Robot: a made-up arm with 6 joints. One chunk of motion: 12 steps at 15 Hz.
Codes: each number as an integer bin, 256 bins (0 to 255) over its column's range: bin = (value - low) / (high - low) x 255, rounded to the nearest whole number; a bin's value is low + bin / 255 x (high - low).
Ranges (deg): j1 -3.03..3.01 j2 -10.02..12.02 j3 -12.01..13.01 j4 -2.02..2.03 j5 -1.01..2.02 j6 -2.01..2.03
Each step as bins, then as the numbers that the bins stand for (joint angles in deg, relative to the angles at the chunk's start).
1 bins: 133 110 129 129 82 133
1 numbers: 0.12 -0.51 0.65 0.03 -0.04 0.10
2 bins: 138 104 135 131 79 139
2 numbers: 0.24 -1.03 1.24 0.06 -0.07 0.19
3 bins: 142 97 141 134 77 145
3 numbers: 0.33 -1.64 1.82 0.11 -0.10 0.29
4 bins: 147 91 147 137 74 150
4 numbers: 0.45 -2.15 2.41 0.16 -0.13 0.37
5 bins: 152 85 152 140 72 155
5 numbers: 0.57 -2.67 2.90 0.20 -0.15 0.45
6 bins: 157 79 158 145 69 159
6 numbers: 0.69 -3.19 3.49 0.28 -0.19 0.51
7 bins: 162 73 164 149 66 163
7 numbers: 0.81 -3.71 4.08 0.35 -0.23 0.57
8 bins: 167 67 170 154 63 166
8 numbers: 0.93 -4.23 4.67 0.43 -0.26 0.62
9 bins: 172 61 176 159 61 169
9 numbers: 1.04 -4.75 5.26 0.51 -0.29 0.67
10 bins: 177 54 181 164 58 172
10 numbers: 1.16 -5.35 5.75 0.58 -0.32 0.72
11 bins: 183 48 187 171 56 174
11 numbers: 1.30 -5.87 6.34 0.70 -0.34 0.75
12 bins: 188 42 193 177 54 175
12 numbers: 1.42 -6.39 6.93 0.79 -0.37 0.76
